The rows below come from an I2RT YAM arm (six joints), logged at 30 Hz.
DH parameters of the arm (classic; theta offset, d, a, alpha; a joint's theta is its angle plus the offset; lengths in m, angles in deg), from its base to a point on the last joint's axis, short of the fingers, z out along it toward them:
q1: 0 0.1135 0.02 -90
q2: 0 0 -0.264 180
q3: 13.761 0 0.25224 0
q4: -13.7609 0 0.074 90
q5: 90 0 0 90
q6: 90 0.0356 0 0
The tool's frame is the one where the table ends.
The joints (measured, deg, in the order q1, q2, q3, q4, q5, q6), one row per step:
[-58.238 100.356 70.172 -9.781 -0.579 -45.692]
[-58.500 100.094 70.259 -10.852 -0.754 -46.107]
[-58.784 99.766 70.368 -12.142 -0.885 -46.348]
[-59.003 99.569 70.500 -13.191 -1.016 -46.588]
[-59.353 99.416 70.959 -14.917 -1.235 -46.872]
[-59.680 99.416 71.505 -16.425 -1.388 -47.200]
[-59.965 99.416 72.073 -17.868 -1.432 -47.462]
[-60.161 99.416 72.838 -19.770 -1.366 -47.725]
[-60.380 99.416 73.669 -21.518 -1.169 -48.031]
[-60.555 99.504 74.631 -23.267 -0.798 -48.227]
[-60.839 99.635 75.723 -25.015 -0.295 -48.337]
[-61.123 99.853 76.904 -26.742 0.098 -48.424]
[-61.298 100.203 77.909 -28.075 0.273 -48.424]
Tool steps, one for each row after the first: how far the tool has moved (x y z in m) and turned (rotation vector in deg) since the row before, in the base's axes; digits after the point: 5 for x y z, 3 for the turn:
[-0.00230 0.00052 0.00064 0.504 0.549 0.140]
[-0.00264 0.00077 0.00088 0.676 0.524 -0.027]
[-0.00194 0.00050 0.00052 0.566 0.448 0.039]
[-0.00266 0.00010 0.00116 0.921 0.619 0.004]
[-0.00216 -0.00049 0.00100 0.756 0.597 0.011]
[-0.00192 -0.00045 0.00124 0.673 0.571 -0.069]
[-0.00157 0.00000 0.00176 0.865 0.764 -0.054]
[-0.00162 -0.00037 0.00237 0.615 0.758 -0.131]
[-0.00125 -0.00064 0.00257 0.558 0.783 -0.280]
[-0.00181 -0.00130 0.00306 0.465 0.777 -0.535]
[-0.00159 -0.00156 0.00306 0.496 0.681 -0.474]
[-0.00063 -0.00153 0.00174 0.530 0.444 -0.287]

